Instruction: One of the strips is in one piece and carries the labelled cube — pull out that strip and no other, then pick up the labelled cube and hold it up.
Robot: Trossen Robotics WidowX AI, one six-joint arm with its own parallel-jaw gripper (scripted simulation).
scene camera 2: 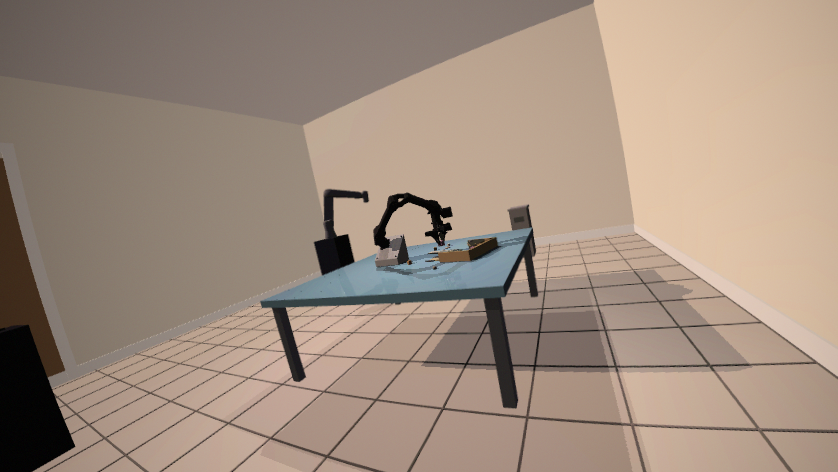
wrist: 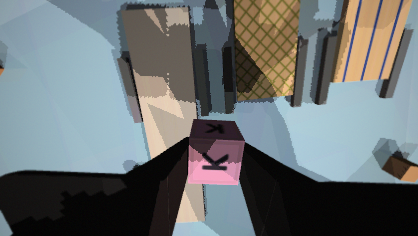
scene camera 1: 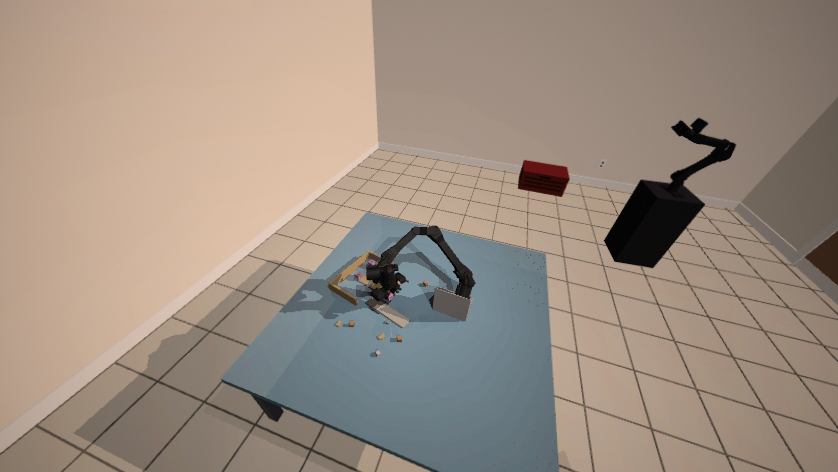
Note:
The pictures show: my gripper and a beige strip.

